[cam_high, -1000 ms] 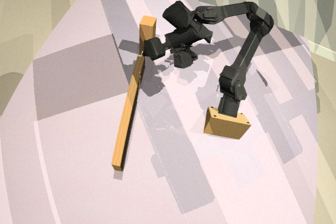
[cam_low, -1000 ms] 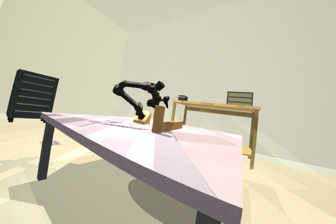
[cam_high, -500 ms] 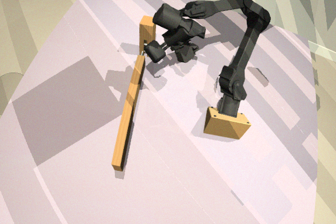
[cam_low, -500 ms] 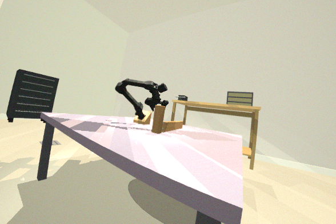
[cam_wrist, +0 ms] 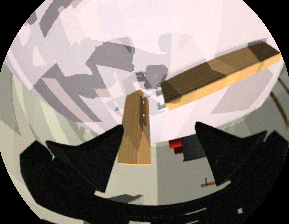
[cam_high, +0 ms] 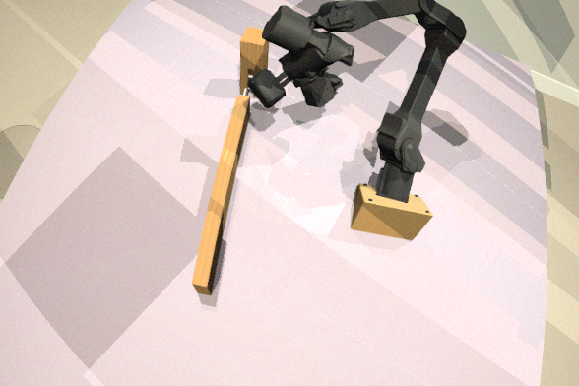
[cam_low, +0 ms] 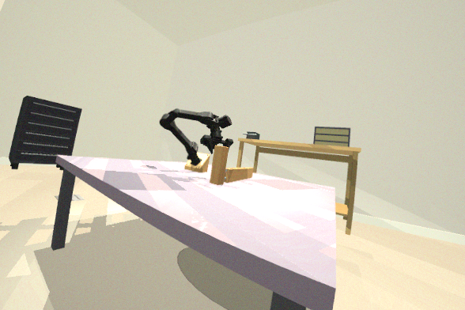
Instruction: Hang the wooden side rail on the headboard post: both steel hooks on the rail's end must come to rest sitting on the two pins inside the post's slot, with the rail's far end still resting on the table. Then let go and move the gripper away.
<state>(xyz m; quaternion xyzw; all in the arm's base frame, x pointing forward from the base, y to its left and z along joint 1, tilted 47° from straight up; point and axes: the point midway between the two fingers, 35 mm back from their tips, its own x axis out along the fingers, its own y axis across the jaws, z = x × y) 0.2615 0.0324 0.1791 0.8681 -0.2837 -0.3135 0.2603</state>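
Now: the headboard post 70 mm ahead of my gripper tip, 70 mm to the right of it and 60 mm below it.
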